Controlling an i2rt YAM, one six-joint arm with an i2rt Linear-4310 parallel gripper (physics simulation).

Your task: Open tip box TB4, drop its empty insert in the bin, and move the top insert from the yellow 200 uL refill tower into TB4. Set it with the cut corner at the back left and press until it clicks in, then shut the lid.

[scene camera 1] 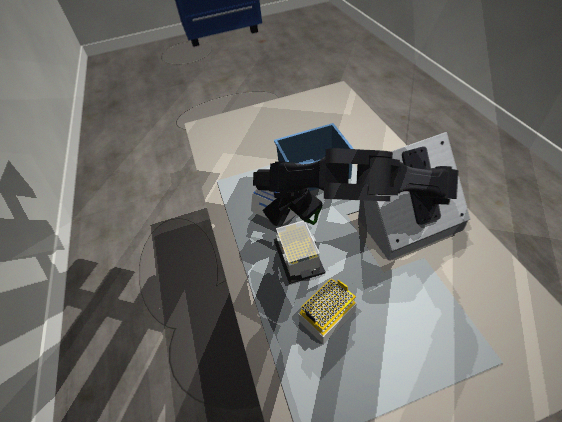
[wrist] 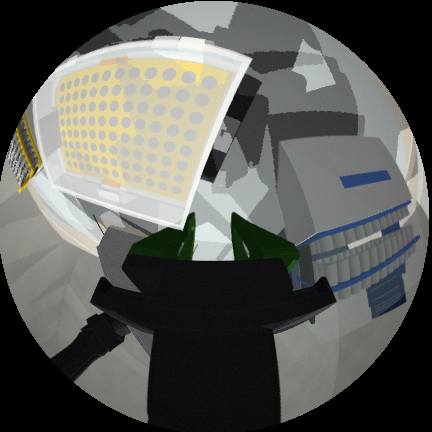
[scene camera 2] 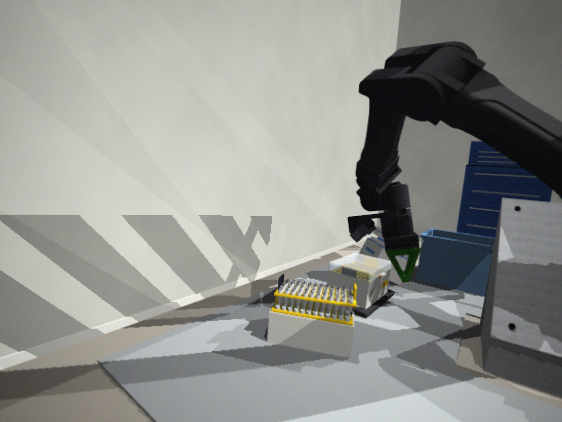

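Note:
The tip box point(scene camera 1: 298, 243) point(scene camera 2: 370, 290) point(wrist: 135, 115) stands on a black base point(scene camera 1: 307, 274) point(scene camera 2: 378, 304). Its clear lid appears shut over a yellow insert with rows of round holes; its label is not readable. The yellow refill tower point(scene camera 1: 327, 306) point(scene camera 2: 315, 303) point(wrist: 26, 150) stands nearer the front, with grey-white tips in yellow inserts on a pale base. My gripper point(scene camera 1: 312, 218) point(scene camera 2: 406, 278) point(wrist: 212, 217) is partly open and empty. It hangs beside the tip box, on the side toward the bin. The blue bin point(scene camera 1: 315, 144) point(scene camera 2: 455, 262) stands farther back, partly behind my arm in scene camera 1.
A grey and blue tip tower point(scene camera 1: 261, 199) point(scene camera 2: 373, 247) point(wrist: 345, 167) stands behind the tip box, close to my gripper and partly hidden by the arm. The slanted arm mount point(scene camera 1: 390, 235) point(scene camera 2: 525, 275) stands to the right. A dark blue cabinet point(scene camera 1: 220, 19) point(scene camera 2: 500, 200) stands beyond the table.

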